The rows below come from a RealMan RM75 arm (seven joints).
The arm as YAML. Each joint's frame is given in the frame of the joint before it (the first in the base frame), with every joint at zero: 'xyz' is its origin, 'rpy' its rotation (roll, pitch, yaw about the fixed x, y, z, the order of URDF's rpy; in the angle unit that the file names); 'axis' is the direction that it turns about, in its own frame. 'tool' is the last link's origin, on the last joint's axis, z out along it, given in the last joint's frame.
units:
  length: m
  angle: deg
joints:
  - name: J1
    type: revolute
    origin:
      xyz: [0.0, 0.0, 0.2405]
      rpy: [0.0, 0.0, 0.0]
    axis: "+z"
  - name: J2
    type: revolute
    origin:
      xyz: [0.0, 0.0, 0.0]
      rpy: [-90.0, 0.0, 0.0]
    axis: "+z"
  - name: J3
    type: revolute
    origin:
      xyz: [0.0, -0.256, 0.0]
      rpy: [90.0, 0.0, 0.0]
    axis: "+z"
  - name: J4
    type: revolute
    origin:
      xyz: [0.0, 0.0, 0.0]
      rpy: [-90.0, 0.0, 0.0]
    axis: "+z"
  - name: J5
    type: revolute
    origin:
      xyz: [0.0, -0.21, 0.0]
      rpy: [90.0, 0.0, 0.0]
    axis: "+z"
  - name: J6
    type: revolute
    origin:
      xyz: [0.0, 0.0, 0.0]
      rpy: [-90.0, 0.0, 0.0]
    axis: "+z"
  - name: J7
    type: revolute
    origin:
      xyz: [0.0, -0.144, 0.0]
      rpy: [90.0, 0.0, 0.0]
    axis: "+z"
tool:
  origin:
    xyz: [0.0, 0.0, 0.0]
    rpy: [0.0, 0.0, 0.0]
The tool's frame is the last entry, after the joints.
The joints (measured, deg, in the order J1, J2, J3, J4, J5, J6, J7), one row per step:
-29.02 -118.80 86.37 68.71 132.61 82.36 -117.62
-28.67 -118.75 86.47 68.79 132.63 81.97 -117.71
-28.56 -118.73 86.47 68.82 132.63 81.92 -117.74
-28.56 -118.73 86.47 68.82 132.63 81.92 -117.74
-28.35 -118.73 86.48 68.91 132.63 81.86 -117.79
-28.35 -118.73 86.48 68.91 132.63 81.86 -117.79
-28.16 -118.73 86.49 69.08 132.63 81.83 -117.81
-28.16 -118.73 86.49 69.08 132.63 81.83 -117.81
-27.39 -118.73 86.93 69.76 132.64 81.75 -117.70
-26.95 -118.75 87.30 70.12 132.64 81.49 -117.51
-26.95 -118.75 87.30 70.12 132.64 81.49 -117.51
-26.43 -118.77 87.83 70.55 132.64 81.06 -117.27
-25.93 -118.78 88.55 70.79 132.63 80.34 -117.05
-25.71 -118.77 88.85 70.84 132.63 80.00 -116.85
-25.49 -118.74 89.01 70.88 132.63 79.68 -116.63
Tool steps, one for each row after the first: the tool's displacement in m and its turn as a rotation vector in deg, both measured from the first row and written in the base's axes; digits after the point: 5 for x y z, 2 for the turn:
-0.00170 -0.00024 0.00016 0.38 0.02 0.22
-0.00227 -0.00042 0.00033 0.46 0.02 0.32
-0.00227 -0.00042 0.00033 0.46 0.02 0.32
-0.00307 -0.00091 0.00045 0.56 0.00 0.48
-0.00307 -0.00091 0.00045 0.56 0.00 0.48
-0.00348 -0.00129 0.00071 0.66 -0.03 0.53
-0.00348 -0.00129 0.00071 0.66 -0.03 0.53
-0.00491 -0.00386 0.00060 0.68 0.03 0.36
-0.00554 -0.00515 0.00003 0.75 0.06 0.06
-0.00554 -0.00515 0.00003 0.75 0.06 0.06
-0.00613 -0.00659 -0.00089 0.87 0.12 -0.39
-0.00706 -0.00793 -0.00262 1.03 0.22 -0.84
-0.00775 -0.00848 -0.00334 1.10 0.29 -1.09
-0.00868 -0.00873 -0.00356 1.25 0.33 -1.28

